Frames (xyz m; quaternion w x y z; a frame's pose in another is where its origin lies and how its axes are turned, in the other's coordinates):
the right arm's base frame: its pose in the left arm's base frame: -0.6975 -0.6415 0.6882 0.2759 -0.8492 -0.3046 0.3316
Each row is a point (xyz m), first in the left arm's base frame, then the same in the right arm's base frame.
Working: the left arm's base frame: its pose in the right arm's base frame: 1.1358 0.2699 0.0930 0.2759 0.8492 0.3046 -0.3316

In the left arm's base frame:
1: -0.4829 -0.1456 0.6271
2: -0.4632 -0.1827 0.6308
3: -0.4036 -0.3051 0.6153
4: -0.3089 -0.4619 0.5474
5: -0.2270 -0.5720 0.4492
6: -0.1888 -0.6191 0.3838
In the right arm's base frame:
1: 0.4990 -0.2157 0.0136
2: 0.4833 -0.1870 -0.0130
3: 0.4391 -0.0756 -0.0795
4: 0.4124 0.1054 -0.1479
5: 0.4228 0.2716 -0.1755
6: 0.4384 0.3594 -0.1749

